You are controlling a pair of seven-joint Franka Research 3 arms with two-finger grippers.
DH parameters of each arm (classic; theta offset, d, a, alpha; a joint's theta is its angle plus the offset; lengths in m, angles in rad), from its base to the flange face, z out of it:
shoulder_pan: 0 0.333 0 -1.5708
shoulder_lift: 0 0 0 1.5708
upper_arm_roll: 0 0.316 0.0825 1.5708
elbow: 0 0 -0.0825 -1.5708
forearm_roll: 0 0.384 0 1.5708
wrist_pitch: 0 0 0.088 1.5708
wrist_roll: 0 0.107 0 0
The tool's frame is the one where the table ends.
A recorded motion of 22 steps. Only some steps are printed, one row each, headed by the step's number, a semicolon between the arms.
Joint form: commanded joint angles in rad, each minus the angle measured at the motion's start. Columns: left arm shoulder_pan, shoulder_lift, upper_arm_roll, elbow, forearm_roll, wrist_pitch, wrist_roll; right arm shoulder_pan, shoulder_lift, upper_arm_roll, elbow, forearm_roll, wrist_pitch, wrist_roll.
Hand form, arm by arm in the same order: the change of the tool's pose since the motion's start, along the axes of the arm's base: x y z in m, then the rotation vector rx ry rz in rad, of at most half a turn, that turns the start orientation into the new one. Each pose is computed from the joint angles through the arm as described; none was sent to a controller.
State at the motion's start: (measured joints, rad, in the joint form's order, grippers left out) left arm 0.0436 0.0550 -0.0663 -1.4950 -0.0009 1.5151 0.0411; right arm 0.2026 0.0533 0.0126 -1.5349 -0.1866 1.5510 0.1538
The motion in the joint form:
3: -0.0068 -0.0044 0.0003 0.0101 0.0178 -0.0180 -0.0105; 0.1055 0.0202 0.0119 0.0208 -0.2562 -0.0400 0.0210
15: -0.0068 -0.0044 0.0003 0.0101 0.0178 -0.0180 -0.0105; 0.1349 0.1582 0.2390 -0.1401 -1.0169 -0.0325 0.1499
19: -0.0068 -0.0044 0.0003 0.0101 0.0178 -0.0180 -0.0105; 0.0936 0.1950 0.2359 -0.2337 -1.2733 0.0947 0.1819
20: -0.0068 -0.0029 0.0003 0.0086 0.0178 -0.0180 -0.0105; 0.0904 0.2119 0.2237 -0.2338 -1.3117 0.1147 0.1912
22: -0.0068 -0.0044 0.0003 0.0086 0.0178 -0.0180 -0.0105; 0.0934 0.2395 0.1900 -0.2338 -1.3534 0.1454 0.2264
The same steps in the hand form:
3: -0.0031 -0.0017 0.0057 0.0186 0.0030 0.0046; -0.0047 0.0389 0.0038 -0.2553 -0.0395 0.0887
15: -0.0031 -0.0017 0.0057 0.0186 0.0030 0.0046; 0.0054 0.1354 -0.0932 -0.9826 -0.2075 0.3681
19: -0.0031 -0.0017 0.0057 0.0186 0.0030 0.0046; 0.0284 0.1229 -0.1369 -1.1655 -0.3036 0.5145
20: -0.0027 -0.0016 0.0041 0.0186 0.0060 0.0046; 0.0361 0.1181 -0.1449 -1.1890 -0.3165 0.5297
22: -0.0032 -0.0017 0.0050 0.0186 0.0045 0.0046; 0.0481 0.1071 -0.1603 -1.2094 -0.3371 0.5310

